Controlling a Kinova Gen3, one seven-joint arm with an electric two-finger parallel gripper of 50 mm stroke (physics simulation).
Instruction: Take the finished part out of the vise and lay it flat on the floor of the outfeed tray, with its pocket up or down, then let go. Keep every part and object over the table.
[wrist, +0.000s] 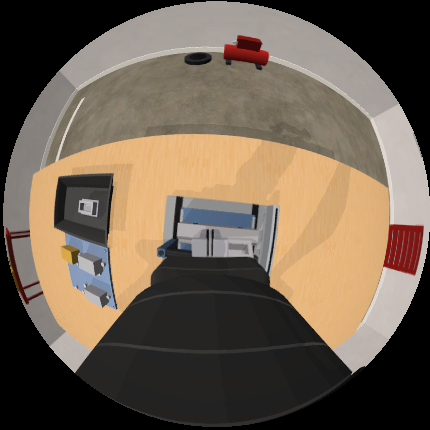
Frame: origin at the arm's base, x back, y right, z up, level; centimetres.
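Seen in the pictures: gripper, fingertip midpoint: (209, 238).
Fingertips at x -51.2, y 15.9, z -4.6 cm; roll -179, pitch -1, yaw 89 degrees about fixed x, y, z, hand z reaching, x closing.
Pixels of each thing's top centre, then the offset from my fingertips to it. "pt": a spot on its surface instead.
- vise, surface spot: (171, 215) pt dx -2.5, dy -6.4, dz -8.3 cm
- finished part, middle of its top: (230, 260) dx +2.3, dy +2.2, dz +1.5 cm
- black outfeed tray, surface spot: (82, 182) pt dx -9.9, dy -29.8, dz -7.8 cm
- similar pale pocketed part, middle of its top: (84, 206) dx -4.1, dy -25.6, dz -5.6 cm
- blue plate, middle of its top: (84, 270) dx +12.1, dy -32.6, dz -9.5 cm
- yellow block, middle of its top: (65, 254) dx +7.7, dy -36.7, dz -5.9 cm
- blue cylindrical piece, surface spot: (161, 250) pt dx +1.8, dy -6.0, dz -0.4 cm
The vise (171, 215) stands on the table at the middle of the wrist view, with pale jaws and a blue inner block. The finished part (251, 249), light grey with a pocket, shows low in the vise, partly hidden by the right finger and the black gripper body. My gripper (209, 238) is down at the vise, its fingers nearly together and shut on the part, seemingly on its left wall; the exact contact is hidden. The black outfeed tray (82, 182) is at the left, with a similar pale pocketed part (88, 207) on its floor.
A blue plate (82, 280) adjoins the tray's near side, bearing two grey blocks (91, 263) (96, 295) and a yellow block (70, 254). A blue cylindrical piece (161, 250) sticks out at the vise's left. The table's far edge lies beyond the vise.
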